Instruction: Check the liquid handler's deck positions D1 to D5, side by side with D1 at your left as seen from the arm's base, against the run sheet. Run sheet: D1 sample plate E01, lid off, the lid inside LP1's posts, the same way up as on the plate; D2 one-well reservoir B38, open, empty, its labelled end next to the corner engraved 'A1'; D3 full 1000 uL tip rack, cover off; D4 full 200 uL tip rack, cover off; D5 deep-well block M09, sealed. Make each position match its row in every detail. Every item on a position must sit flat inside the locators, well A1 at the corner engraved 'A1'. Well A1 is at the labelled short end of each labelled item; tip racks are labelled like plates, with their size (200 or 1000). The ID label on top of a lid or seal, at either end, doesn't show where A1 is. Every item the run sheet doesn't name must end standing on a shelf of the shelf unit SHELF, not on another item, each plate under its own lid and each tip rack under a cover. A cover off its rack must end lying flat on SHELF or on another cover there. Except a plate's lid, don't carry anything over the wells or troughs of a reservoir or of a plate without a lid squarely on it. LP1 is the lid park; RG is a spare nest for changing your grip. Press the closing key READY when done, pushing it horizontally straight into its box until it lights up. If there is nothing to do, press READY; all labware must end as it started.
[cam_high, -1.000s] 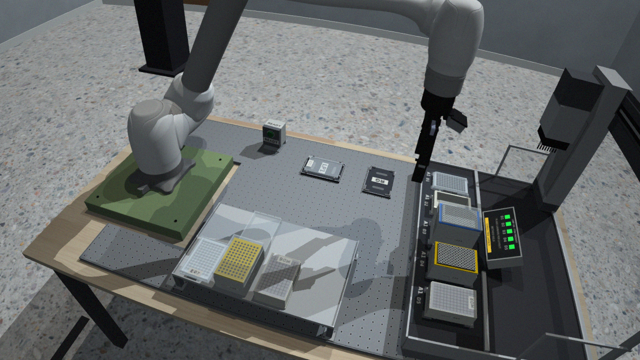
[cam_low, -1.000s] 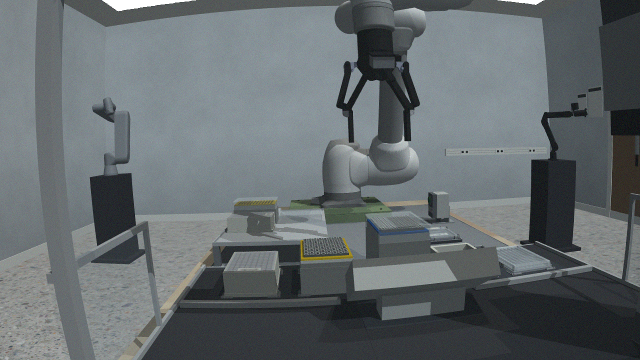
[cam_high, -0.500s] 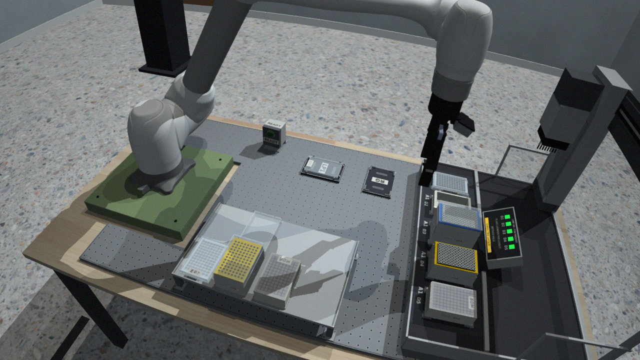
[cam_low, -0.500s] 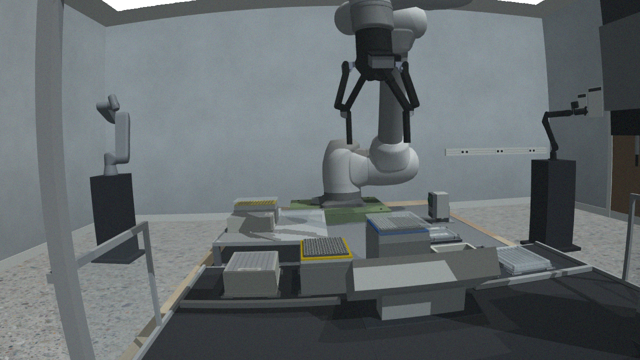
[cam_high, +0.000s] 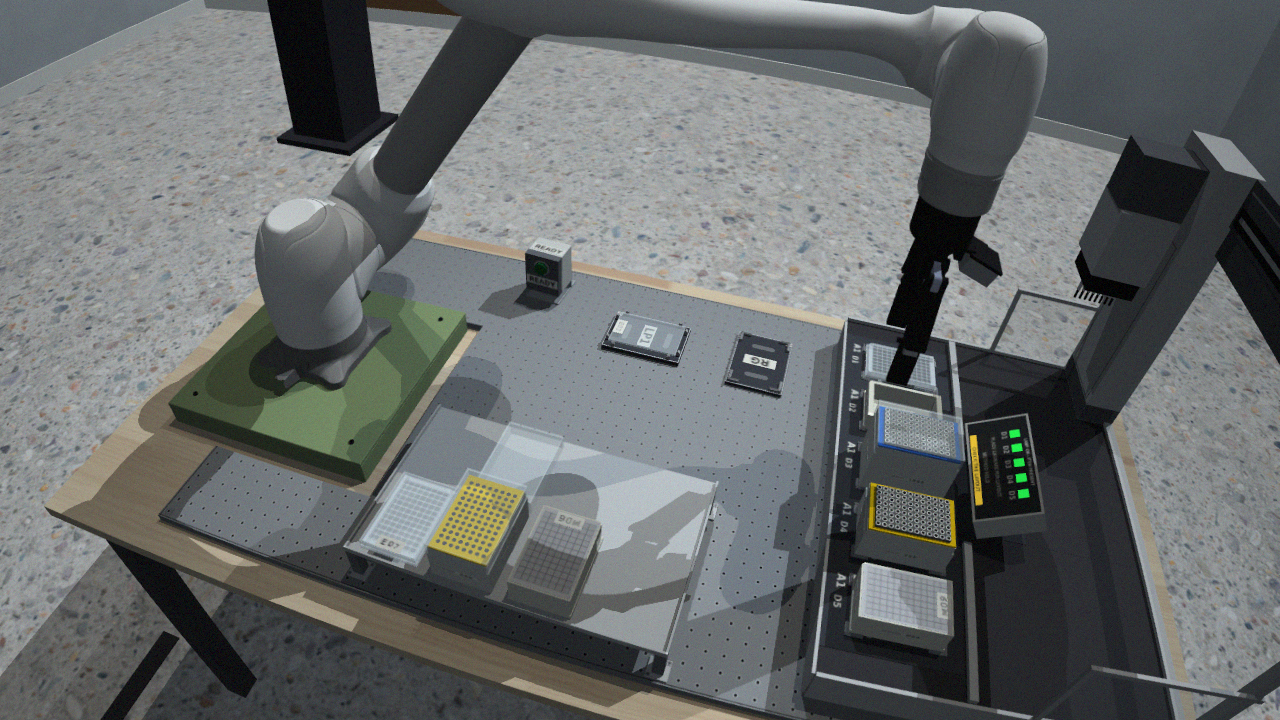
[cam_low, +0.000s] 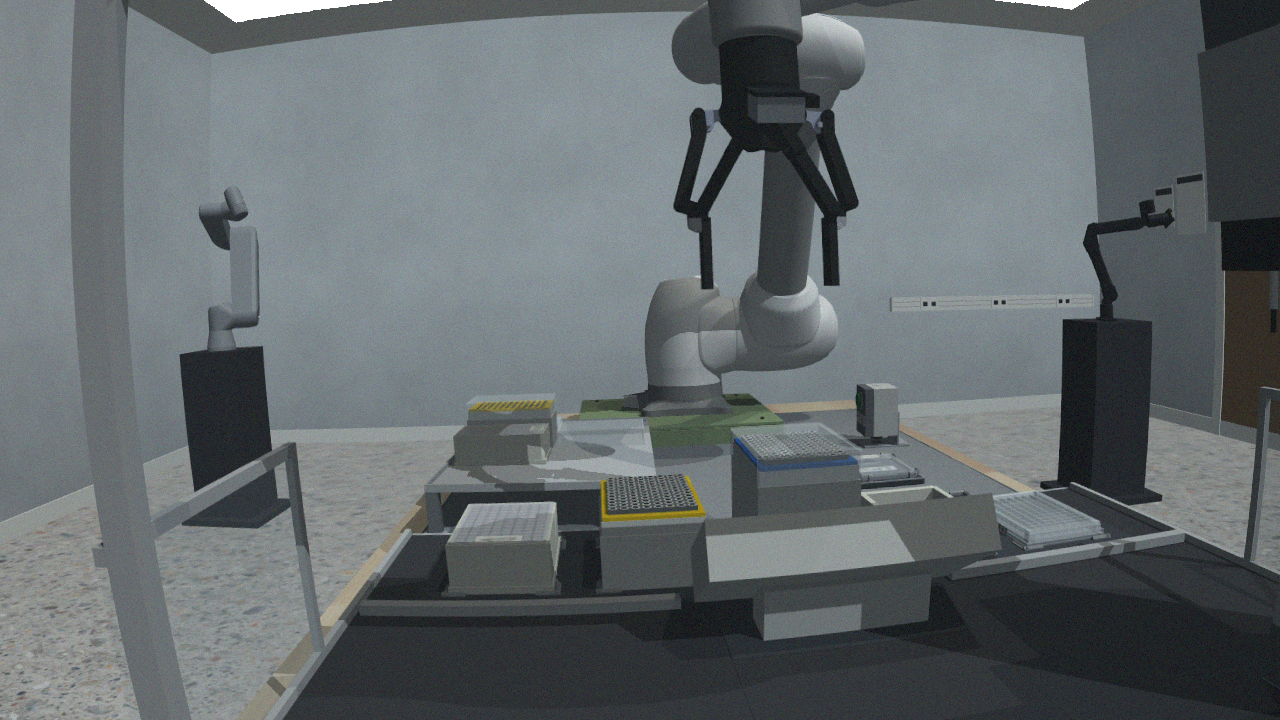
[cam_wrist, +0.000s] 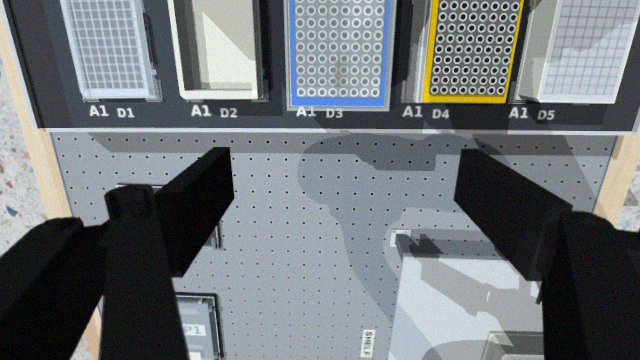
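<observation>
The blue-rimmed tip rack is 7 cm ahead of my hand and 18 cm below it. From my hand the other things lie so: cream reservoir: 7 cm ahead, 13 cm to the left, 24 cm below; then clear sample plate: 6 cm ahead, 25 cm to the left, 24 cm below; then yellow-rimmed tip rack: 8 cm ahead, 13 cm to the right, 21 cm below.
</observation>
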